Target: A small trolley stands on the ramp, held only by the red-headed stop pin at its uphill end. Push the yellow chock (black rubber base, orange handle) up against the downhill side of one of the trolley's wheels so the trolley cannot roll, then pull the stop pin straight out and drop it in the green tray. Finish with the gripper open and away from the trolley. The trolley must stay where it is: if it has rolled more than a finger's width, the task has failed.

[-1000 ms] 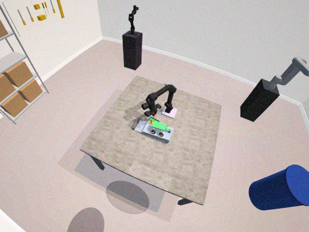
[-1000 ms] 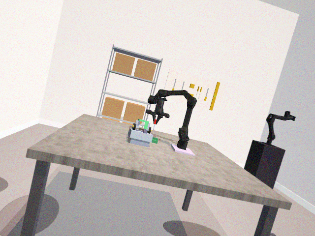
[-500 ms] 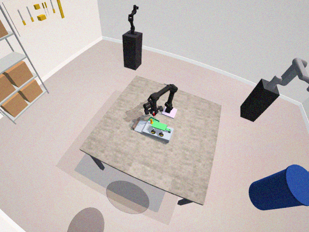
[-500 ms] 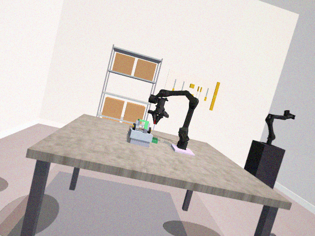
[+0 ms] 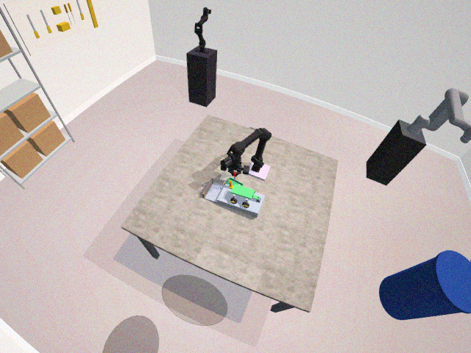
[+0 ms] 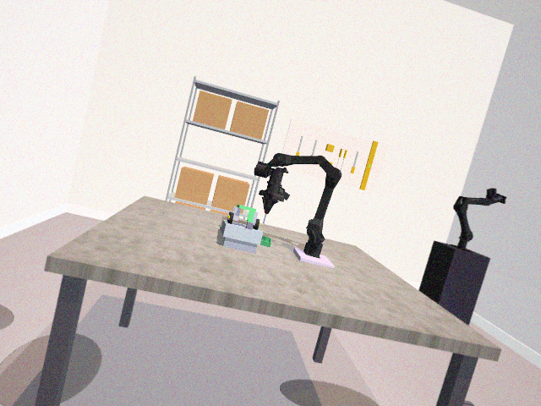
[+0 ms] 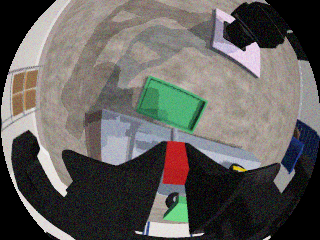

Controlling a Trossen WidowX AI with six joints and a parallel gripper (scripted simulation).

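Right now my gripper tip is 20 mm past the green tray and 140 mm above it. From my gripper tip the other things lie so: red-headed stop pin (right at my gripper tip); trolley (110 mm ahead, 100 mm to the left, 20 mm below); yellow chock (50 mm ahead, 20 mm to the left, 50 mm below).
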